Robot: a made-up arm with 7 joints.
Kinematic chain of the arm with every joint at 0, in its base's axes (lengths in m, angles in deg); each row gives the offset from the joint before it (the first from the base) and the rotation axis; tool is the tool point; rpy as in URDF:
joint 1: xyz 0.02 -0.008 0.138 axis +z
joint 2: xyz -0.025 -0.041 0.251 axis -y
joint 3: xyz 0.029 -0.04 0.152 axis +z
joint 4: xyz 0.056 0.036 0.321 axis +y
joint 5: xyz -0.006 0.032 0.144 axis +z
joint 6: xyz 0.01 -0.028 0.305 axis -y
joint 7: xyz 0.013 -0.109 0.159 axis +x
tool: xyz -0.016 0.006 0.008 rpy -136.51 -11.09 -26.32
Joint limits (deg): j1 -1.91..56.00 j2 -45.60..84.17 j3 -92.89..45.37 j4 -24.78..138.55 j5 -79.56..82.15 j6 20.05..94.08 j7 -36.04..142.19
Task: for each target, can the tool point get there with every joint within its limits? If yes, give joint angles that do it. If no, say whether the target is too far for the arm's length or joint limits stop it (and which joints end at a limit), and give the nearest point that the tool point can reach.
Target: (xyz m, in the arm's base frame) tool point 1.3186 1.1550 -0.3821
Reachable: no: too far | nearest point 0.6786 0.5819 0.2759 | short by 1.082 m
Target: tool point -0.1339 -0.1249 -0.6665
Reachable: no: joint limits stop it (at a limit: joint 1, joint 2, joint 4, joint 5, joint 6) | nearest point 0.2181 -0.1189 0.0645 | short by 0.811 m
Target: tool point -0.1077 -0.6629 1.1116
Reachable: yes | joints 36.92 69.35 -44.88 86.31 -52.23 49.52 27.12
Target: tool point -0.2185 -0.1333 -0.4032
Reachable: no: joint limits stop it (at a limit: joint 1, joint 2, joint 4, joint 5, joint 6) | nearest point 0.2130 -0.1431 0.0680 | short by 0.639 m
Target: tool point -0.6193 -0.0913 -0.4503
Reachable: no: joint limits stop it (at a limit: joint 2, joint 4) | nearest point -0.8195 -0.1174 0.1531 | short by 0.636 m
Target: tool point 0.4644 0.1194 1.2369
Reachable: yes | joints 24.37 -32.27 -76.80 9.17 -1.75 77.86 63.99
